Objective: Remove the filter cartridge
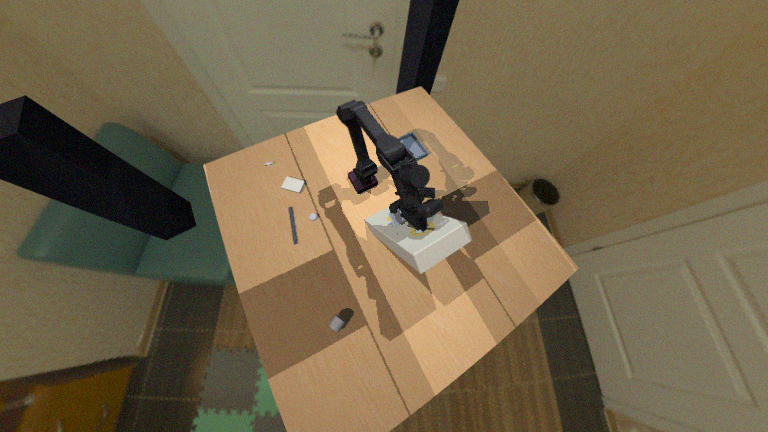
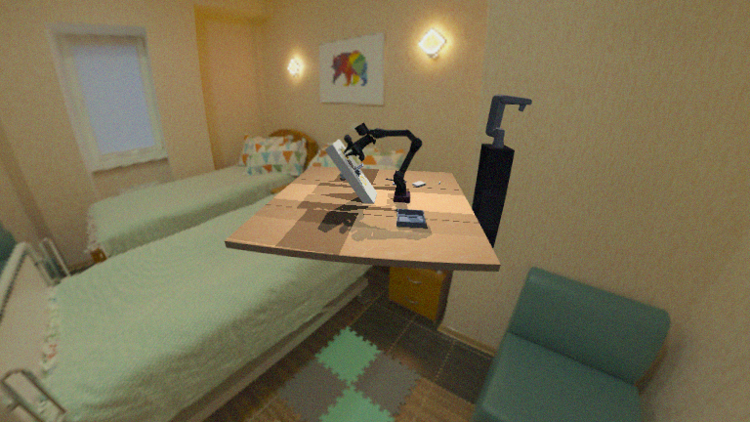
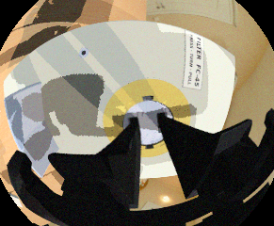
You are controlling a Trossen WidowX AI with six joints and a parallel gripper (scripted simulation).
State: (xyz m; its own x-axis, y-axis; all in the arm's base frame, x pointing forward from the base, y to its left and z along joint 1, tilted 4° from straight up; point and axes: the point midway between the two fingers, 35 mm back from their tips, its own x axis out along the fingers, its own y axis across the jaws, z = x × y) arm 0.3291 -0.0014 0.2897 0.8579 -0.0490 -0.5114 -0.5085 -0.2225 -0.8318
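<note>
Now: gripper tip 10 mm short of the round filter cartridge and 10 mm above it. From my gripper tip the other things lie so: white card: 520 mm behind, 280 mm to the right, 280 mm below; dark blue tray: 420 mm behind, 300 mm to the left, 270 mm below.
</note>
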